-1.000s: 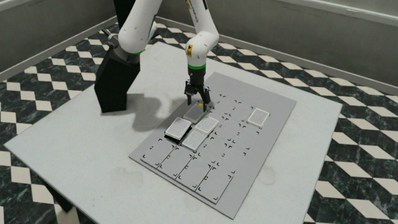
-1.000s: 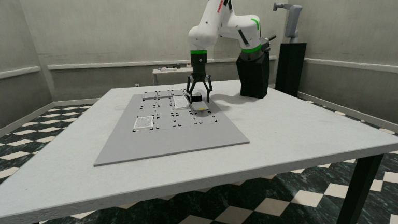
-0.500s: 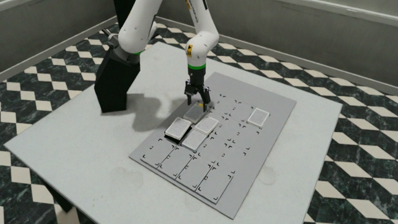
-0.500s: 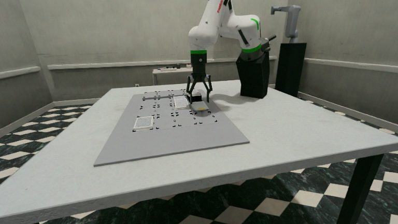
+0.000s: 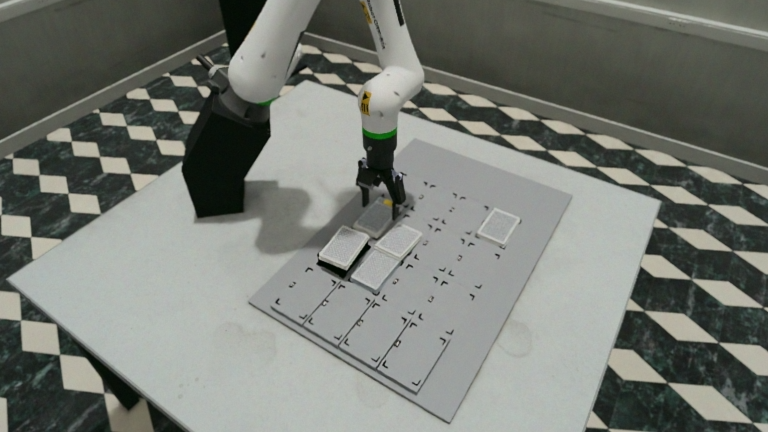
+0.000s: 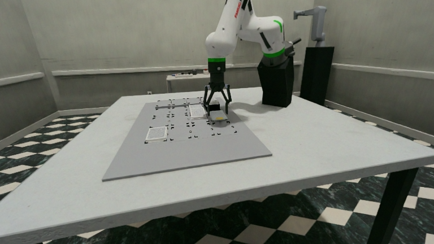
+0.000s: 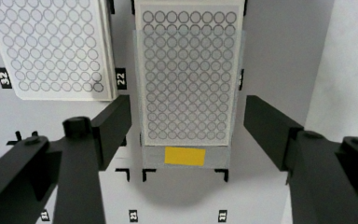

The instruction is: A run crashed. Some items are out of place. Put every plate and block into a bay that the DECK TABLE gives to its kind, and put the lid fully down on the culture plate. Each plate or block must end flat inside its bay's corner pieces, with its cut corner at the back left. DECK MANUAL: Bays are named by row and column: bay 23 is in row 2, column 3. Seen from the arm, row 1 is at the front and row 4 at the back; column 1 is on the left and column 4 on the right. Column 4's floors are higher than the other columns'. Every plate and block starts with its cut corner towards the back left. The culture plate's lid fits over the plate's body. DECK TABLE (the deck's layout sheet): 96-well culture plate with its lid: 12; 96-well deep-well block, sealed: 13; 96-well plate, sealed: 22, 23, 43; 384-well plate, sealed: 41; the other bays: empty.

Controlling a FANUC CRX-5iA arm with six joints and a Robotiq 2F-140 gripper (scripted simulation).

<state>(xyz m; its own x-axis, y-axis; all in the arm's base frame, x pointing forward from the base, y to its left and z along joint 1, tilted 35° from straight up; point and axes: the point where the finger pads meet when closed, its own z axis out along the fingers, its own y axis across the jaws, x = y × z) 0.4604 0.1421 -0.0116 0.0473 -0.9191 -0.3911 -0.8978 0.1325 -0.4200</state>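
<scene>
The lid lies 3 cm below my hand. Round my hand: 384-well plate (31 cm ahead, 16 cm to the left, 4 cm below); black deep-well block (1 cm ahead, 19 cm to the right, 2 cm below).
</scene>
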